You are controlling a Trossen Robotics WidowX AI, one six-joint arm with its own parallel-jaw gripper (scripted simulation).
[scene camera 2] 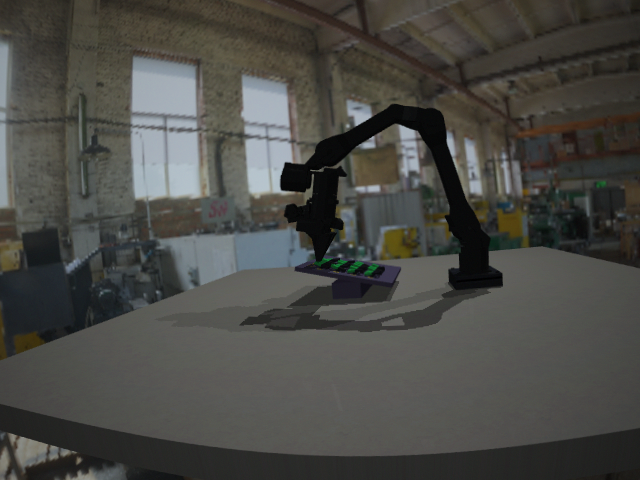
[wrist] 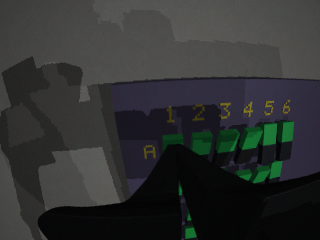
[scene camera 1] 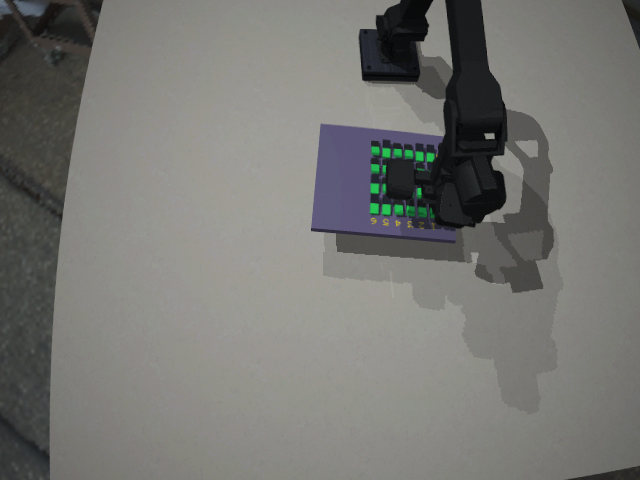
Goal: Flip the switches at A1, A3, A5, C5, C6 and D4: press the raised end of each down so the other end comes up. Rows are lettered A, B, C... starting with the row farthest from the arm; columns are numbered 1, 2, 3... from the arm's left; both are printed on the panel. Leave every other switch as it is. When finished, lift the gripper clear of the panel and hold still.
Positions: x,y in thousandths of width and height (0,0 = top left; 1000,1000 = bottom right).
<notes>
The gripper (scene camera 1: 679,441) is shut, with nothing in its grasp. Further things: a rocker switch (wrist: 708,594).
The gripper shows as well in scene camera 2 (scene camera 2: 498,545) and in the wrist view (wrist: 545,627).
</notes>
